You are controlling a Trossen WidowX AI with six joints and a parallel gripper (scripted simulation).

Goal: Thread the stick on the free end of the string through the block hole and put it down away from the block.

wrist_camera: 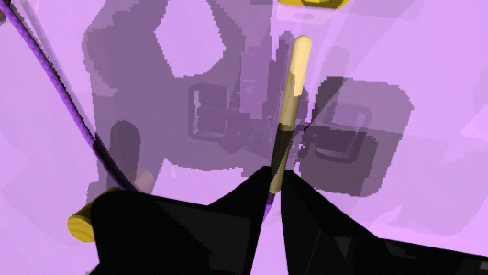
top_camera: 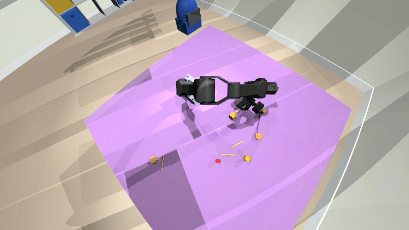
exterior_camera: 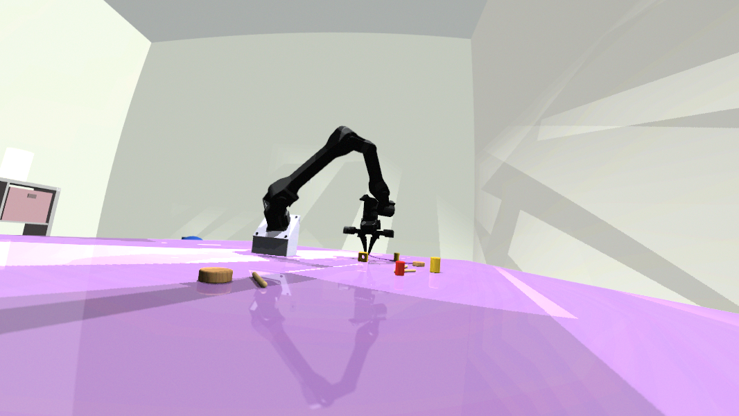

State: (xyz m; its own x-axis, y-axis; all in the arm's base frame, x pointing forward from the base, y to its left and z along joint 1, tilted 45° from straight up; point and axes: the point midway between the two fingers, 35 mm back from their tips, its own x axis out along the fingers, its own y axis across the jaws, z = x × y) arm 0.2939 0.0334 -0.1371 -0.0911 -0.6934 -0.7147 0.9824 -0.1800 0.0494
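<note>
Right now my gripper tip is 10 cm to the left of the yellow wooden block and 2 cm past it. Also, from my gripper tip: thin stick: 1 cm to the right; red piece: 35 cm to the right, 5 cm ahead.
</note>
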